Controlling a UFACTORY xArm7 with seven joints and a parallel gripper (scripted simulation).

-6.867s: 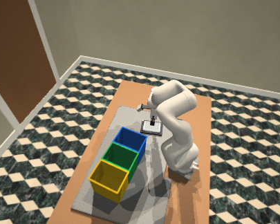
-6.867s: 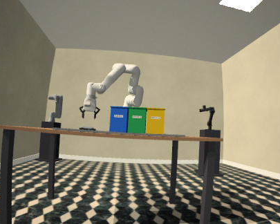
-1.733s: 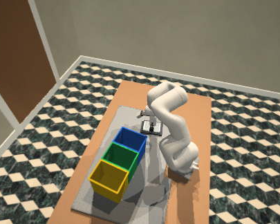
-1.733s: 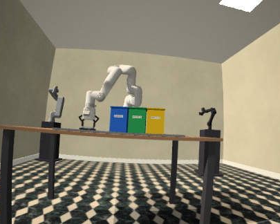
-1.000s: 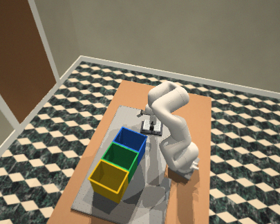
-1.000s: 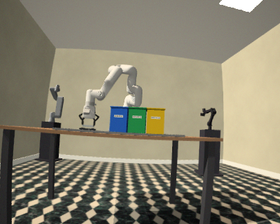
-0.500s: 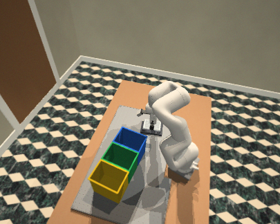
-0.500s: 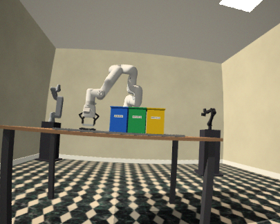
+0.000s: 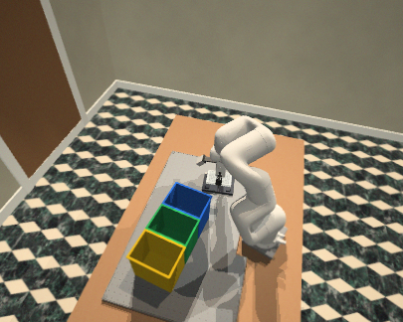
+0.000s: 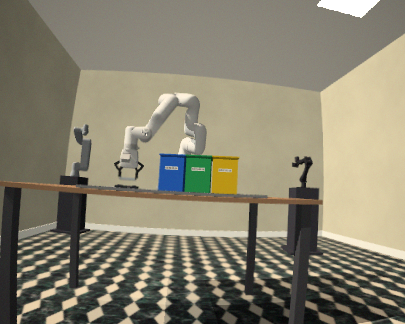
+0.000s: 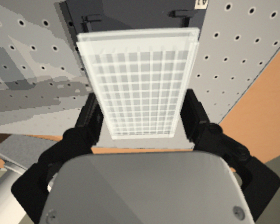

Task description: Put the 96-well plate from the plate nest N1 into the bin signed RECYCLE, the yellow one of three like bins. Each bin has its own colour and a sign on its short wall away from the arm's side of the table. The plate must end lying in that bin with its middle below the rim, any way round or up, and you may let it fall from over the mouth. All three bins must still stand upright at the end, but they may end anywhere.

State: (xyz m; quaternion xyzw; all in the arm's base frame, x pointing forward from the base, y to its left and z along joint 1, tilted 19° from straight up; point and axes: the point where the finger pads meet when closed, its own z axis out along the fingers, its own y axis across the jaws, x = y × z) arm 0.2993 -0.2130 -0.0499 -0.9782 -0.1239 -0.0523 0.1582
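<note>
Right now the dark plate nest is 6 cm below my hand. Round my hand: blue bin: 27 cm to the left, 5 cm ahead, 3 cm above; white 96-well plate: 1 cm below; green bin: 40 cm to the left, 5 cm ahead, 3 cm above.
</note>
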